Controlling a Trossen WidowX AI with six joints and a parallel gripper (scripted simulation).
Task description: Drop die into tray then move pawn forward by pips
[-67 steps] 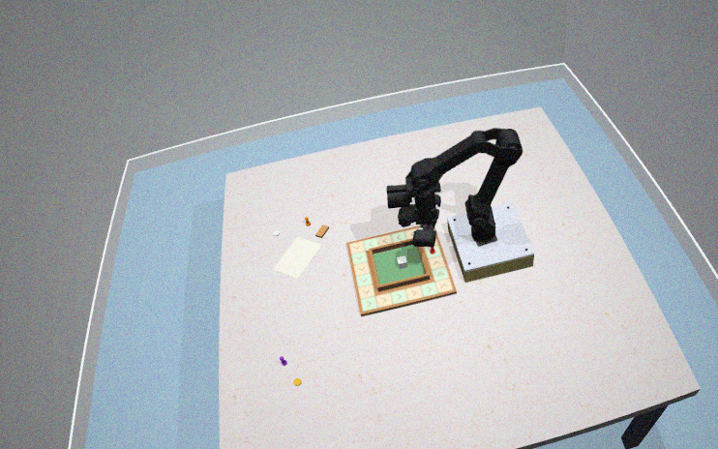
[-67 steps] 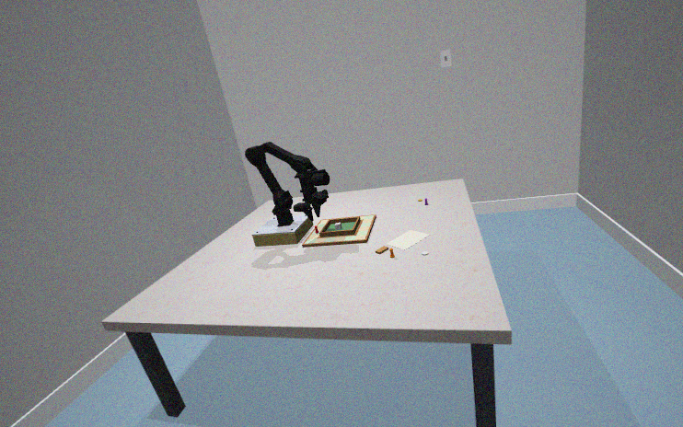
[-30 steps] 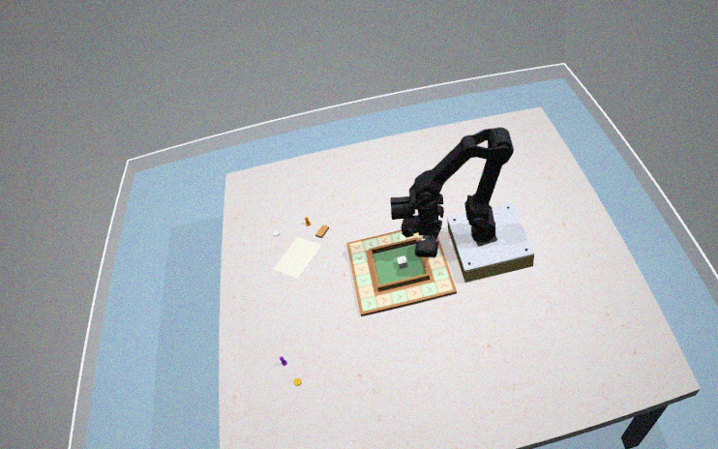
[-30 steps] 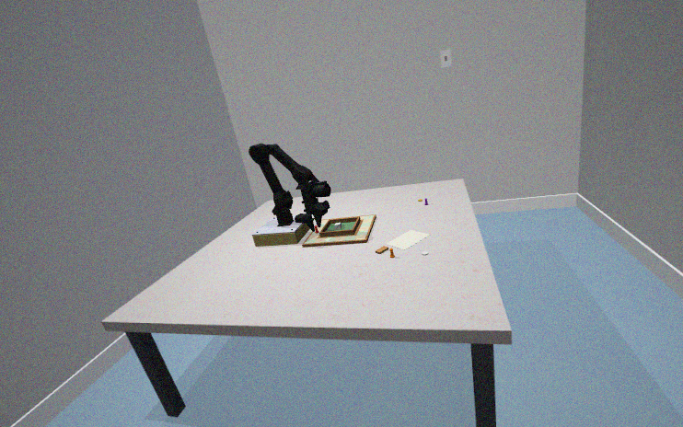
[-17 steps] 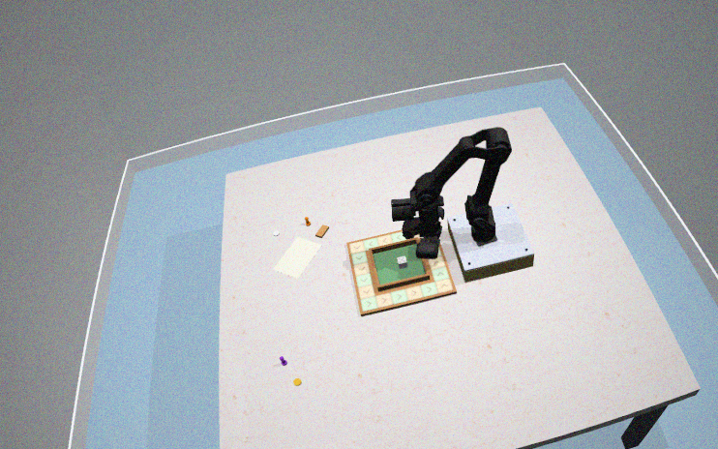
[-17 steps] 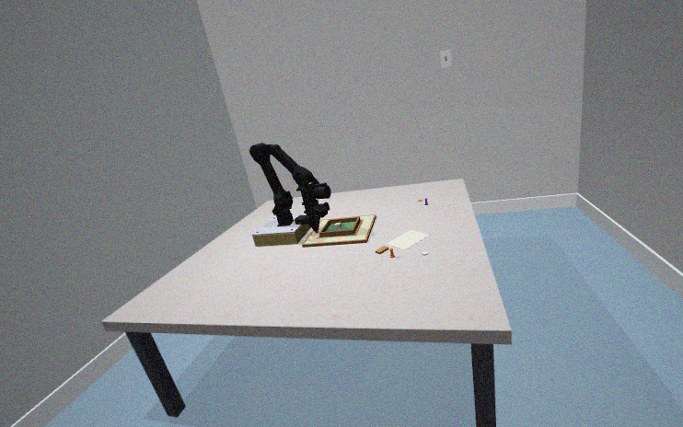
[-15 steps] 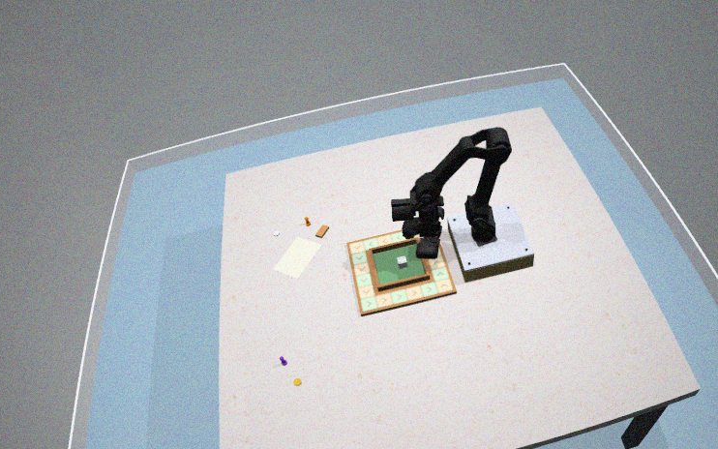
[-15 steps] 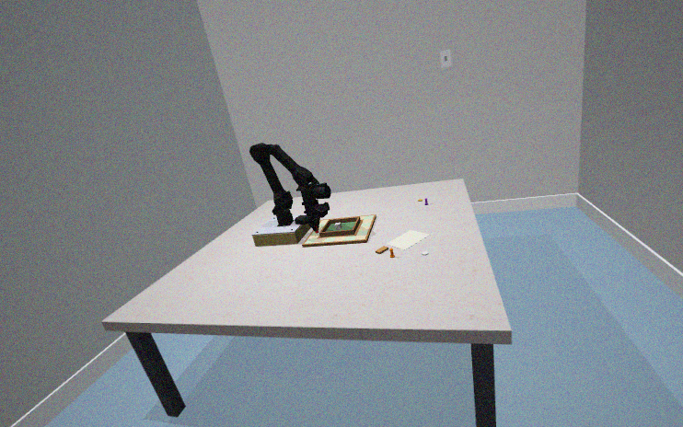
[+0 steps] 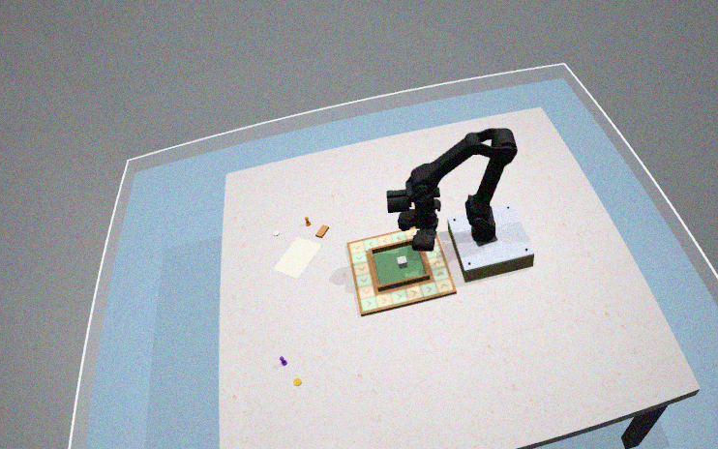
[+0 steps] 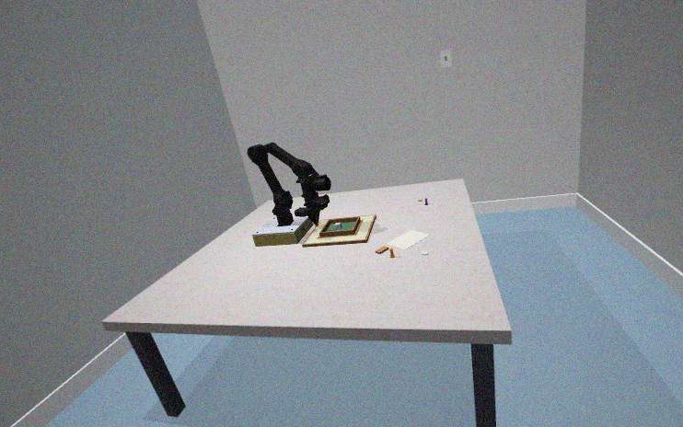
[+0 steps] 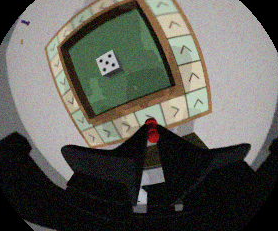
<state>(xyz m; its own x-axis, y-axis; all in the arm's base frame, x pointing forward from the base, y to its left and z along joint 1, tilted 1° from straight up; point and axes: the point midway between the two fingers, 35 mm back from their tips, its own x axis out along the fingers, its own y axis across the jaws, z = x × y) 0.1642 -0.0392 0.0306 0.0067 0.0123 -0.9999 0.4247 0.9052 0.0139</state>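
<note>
The white die is 9 cm ahead of my gripper tip, 3 cm below it and 2 cm to the left of it. From my gripper tip the other things lie so: wooden block (31 cm ahead, 22 cm to the right, 5 cm below); green dice tray (10 cm ahead, 5 cm below, 2 cm to the left); red pawn (1 cm above).
</note>
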